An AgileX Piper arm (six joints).
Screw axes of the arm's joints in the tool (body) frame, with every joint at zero. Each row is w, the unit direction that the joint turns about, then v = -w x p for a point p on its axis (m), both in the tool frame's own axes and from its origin. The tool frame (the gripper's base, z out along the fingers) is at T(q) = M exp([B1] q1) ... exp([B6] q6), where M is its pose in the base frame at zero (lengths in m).
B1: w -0.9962 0 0.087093 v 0 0.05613 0
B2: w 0 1 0 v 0.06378 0 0.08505
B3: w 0 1 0 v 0.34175 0 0.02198
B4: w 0 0 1 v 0 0 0
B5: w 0 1 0 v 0.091 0 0
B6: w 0 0 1 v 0 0 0
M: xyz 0.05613 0 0.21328 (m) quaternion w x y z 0.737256 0 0.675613 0
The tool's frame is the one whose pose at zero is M.
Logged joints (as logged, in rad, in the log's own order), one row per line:
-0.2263 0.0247 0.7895 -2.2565 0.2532 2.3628
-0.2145 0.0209 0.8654 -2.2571 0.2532 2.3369
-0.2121 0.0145 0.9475 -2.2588 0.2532 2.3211
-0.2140 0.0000 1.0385 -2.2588 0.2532 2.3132
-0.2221 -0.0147 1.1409 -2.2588 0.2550 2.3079
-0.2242 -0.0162 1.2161 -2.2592 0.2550 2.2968
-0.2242 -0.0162 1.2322 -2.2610 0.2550 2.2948
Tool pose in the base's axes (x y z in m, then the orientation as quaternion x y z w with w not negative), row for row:
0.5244 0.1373 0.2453 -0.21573 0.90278 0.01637 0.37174
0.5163 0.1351 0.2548 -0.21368 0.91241 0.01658 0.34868
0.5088 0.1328 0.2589 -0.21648 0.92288 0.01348 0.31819
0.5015 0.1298 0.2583 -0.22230 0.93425 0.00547 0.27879
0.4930 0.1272 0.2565 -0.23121 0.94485 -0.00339 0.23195
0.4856 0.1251 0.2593 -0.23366 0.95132 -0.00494 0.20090
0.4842 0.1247 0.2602 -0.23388 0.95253 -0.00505 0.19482
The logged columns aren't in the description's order. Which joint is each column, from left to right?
Columns, left to right: q6, q4, q5, q3, q1, q2.
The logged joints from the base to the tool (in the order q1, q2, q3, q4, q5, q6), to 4 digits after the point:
0.2532 2.3628 -2.2565 0.0247 0.7895 -0.2263
0.2532 2.3369 -2.2571 0.0209 0.8654 -0.2145
0.2532 2.3211 -2.2588 0.0145 0.9475 -0.2121
0.2532 2.3132 -2.2588 0.0000 1.0385 -0.2140
0.2550 2.3079 -2.2588 -0.0147 1.1409 -0.2221
0.2550 2.2968 -2.2592 -0.0162 1.2161 -0.2242
0.2550 2.2948 -2.2610 -0.0162 1.2322 -0.2242

